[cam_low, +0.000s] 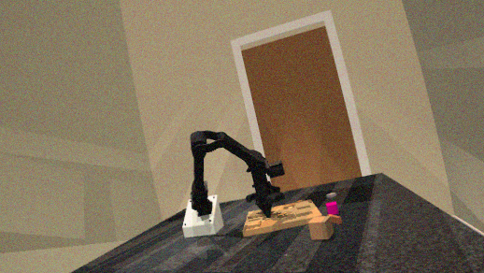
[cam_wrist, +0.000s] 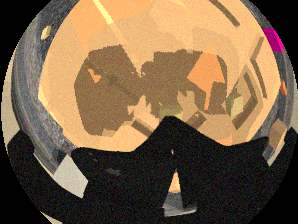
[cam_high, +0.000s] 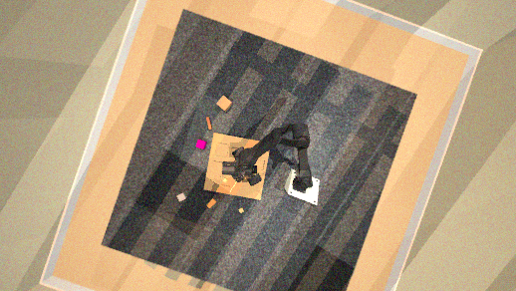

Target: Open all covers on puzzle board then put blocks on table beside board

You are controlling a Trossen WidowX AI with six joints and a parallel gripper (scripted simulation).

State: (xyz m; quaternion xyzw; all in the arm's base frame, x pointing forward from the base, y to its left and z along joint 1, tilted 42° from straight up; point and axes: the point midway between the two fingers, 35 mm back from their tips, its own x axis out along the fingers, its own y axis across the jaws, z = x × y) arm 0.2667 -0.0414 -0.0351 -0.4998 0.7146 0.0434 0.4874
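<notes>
Now: gripper tip 50 mm short of the tan wooden puzzle board and 10 mm to the right of it. Round my gripper tip: tan cube 210 mm ahead, 250 mm to the right, 10 mm above; then magenta block 260 mm ahead, 20 mm to the right; then orange block 260 mm ahead, 140 mm to the right, 10 mm below.
</notes>
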